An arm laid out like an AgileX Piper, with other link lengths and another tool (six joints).
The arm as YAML. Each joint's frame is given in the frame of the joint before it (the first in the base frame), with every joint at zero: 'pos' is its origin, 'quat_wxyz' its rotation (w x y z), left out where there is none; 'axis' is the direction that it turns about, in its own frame. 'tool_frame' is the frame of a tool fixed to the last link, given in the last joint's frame.
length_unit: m
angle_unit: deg
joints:
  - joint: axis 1
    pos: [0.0, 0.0, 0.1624]
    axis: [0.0, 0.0, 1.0]
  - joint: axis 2
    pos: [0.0, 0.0, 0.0]
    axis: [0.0, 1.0, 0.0]
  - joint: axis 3
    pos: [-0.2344, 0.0, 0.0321]
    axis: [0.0, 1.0, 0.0]
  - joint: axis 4
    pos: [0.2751, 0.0, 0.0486]
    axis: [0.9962, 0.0, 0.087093]
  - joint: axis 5
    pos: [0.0, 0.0, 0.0]
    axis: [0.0, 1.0, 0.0]
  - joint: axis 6
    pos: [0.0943, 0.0, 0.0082]
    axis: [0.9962, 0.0, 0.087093]
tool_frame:
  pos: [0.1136, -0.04, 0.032]
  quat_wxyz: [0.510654, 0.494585, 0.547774, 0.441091]
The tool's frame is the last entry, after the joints.
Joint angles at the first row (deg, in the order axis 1, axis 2, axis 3, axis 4, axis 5, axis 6):
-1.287 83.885 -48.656 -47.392 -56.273 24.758
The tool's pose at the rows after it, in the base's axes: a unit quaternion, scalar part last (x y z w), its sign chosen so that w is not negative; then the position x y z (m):
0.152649 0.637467 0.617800 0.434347 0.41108 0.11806 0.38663
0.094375 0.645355 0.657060 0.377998 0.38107 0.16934 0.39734
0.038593 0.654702 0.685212 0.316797 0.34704 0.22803 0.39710
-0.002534 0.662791 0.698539 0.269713 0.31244 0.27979 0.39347
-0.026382 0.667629 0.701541 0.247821 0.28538 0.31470 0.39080
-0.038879 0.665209 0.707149 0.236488 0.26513 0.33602 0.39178
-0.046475 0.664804 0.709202 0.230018 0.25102 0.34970 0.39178
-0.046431 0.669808 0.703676 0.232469 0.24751 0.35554 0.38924
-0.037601 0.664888 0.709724 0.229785 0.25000 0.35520 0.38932
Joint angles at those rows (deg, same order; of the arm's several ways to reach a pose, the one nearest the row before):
1.136 80.995 -48.655 -48.823 -62.058 29.105
7.049 78.929 -48.657 -52.473 -64.163 33.557
15.737 78.547 -48.657 -53.976 -64.543 35.083
25.057 78.548 -48.657 -53.448 -62.355 34.430
32.523 78.546 -48.656 -51.459 -59.120 32.089
37.929 78.547 -48.655 -48.614 -56.989 29.536
41.612 78.548 -48.656 -46.565 -55.309 27.580
43.191 78.548 -48.656 -45.572 -53.494 26.266
43.407 79.112 -48.657 -43.845 -54.090 25.763

